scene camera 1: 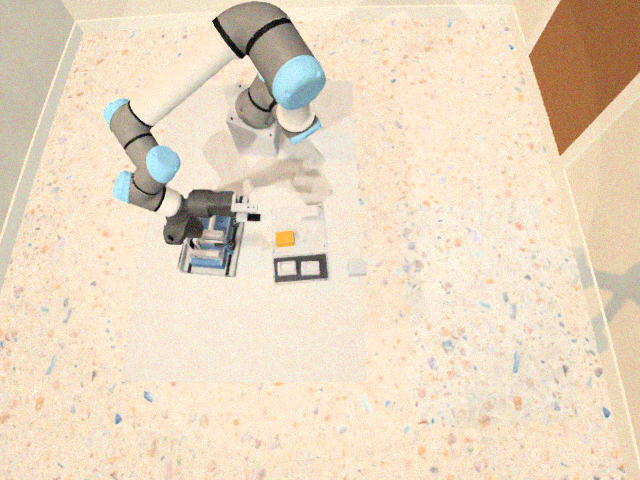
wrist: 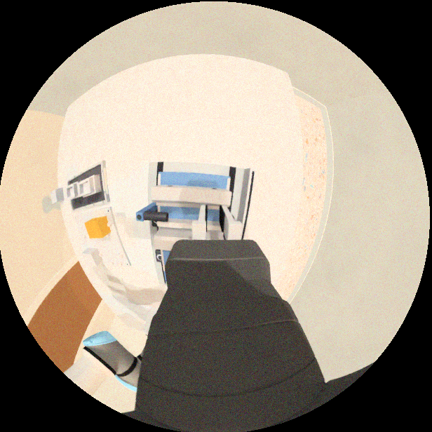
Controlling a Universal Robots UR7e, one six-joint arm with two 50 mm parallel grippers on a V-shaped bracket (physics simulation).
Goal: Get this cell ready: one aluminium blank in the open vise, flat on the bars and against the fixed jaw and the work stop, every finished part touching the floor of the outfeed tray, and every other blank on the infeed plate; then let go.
In view: a blue vise (wrist: 174,178), a fixed jaw (wrist: 163,193) and a moving jaw (wrist: 165,237).
